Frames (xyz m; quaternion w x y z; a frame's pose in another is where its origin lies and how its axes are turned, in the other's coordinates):
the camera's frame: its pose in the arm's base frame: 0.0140 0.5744 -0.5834 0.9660 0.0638 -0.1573 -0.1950
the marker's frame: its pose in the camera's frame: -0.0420 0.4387 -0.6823 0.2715 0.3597 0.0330 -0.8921
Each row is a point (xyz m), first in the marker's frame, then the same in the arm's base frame.
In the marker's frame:
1: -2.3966 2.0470 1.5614
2: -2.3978 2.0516 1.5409
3: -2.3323 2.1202 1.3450
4: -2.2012 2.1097 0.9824
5: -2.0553 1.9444 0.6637
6: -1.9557 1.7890 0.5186
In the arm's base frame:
1: 0.3006 -0.6891 1.9081
2: 0.3197 -0.6929 1.9000
3: 0.4679 -0.7642 1.7574
4: 0.7245 -0.7616 1.4695
5: 0.9207 -0.6095 1.1719
6: 0.9869 -0.4658 0.9984

